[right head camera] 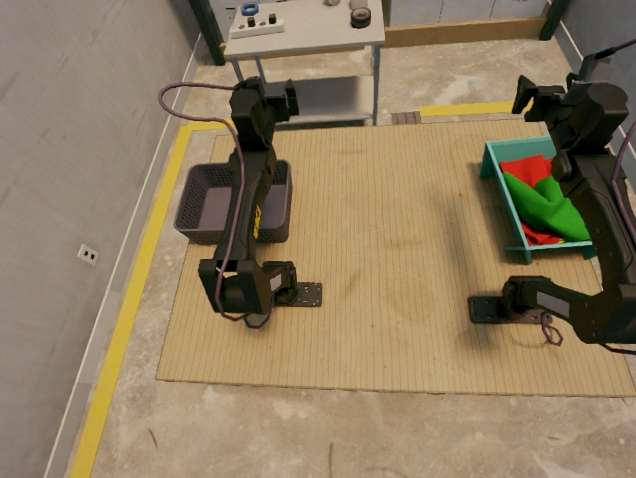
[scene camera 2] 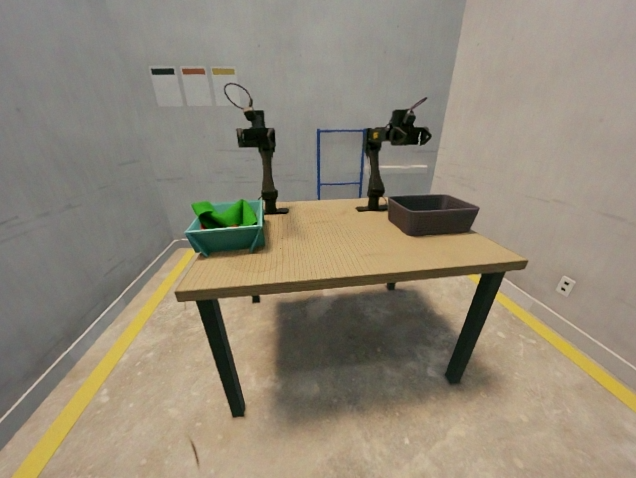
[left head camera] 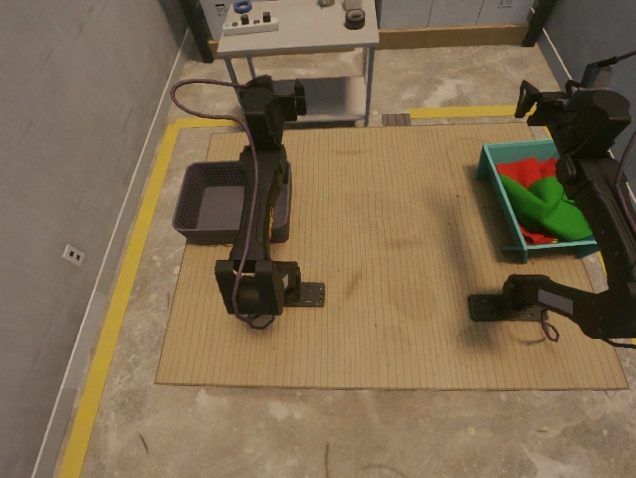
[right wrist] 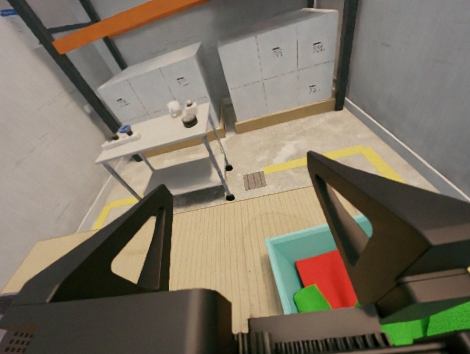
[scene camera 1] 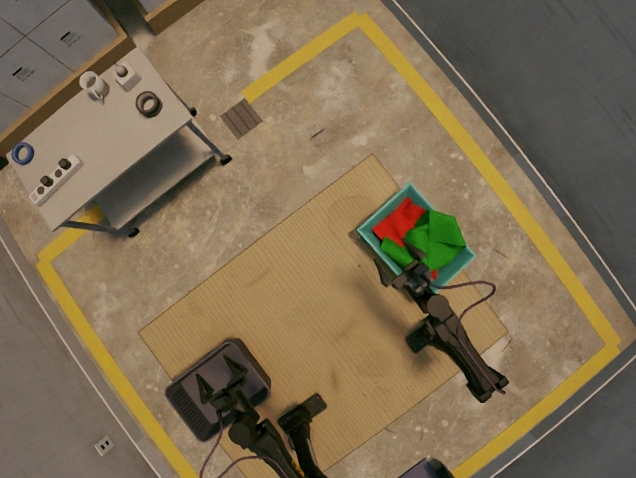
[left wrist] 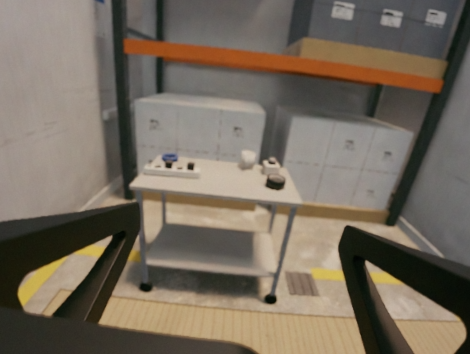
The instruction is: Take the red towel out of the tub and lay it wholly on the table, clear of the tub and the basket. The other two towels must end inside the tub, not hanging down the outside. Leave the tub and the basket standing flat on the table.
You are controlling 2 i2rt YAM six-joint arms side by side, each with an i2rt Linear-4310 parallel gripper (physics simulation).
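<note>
The teal tub (left head camera: 524,150) (right head camera: 519,148) (scene camera 1: 457,267) (scene camera 2: 226,240) (right wrist: 295,239) stands on the table at the right in the left head camera. The red towel (left head camera: 519,172) (right head camera: 529,168) (scene camera 1: 398,221) (right wrist: 325,277) lies in it, partly under the green towel (left head camera: 544,205) (right head camera: 544,205) (scene camera 1: 442,239) (scene camera 2: 236,213). A tiny yellow bit (left head camera: 554,240) shows by the near rim; the rest of that towel is hidden. My right gripper (scene camera 1: 398,256) (right wrist: 233,175) is open and empty, high near the tub. My left gripper (scene camera 1: 214,368) (left wrist: 241,226) is open and empty, high over the basket side.
The dark purple basket (left head camera: 205,236) (scene camera 1: 179,380) (scene camera 2: 442,222) is empty and stands flat on the table (left head camera: 380,205) (scene camera 2: 334,246), at the left in the left head camera. My left arm passes above it. A white cart (left head camera: 308,38) stands on the floor beyond the table.
</note>
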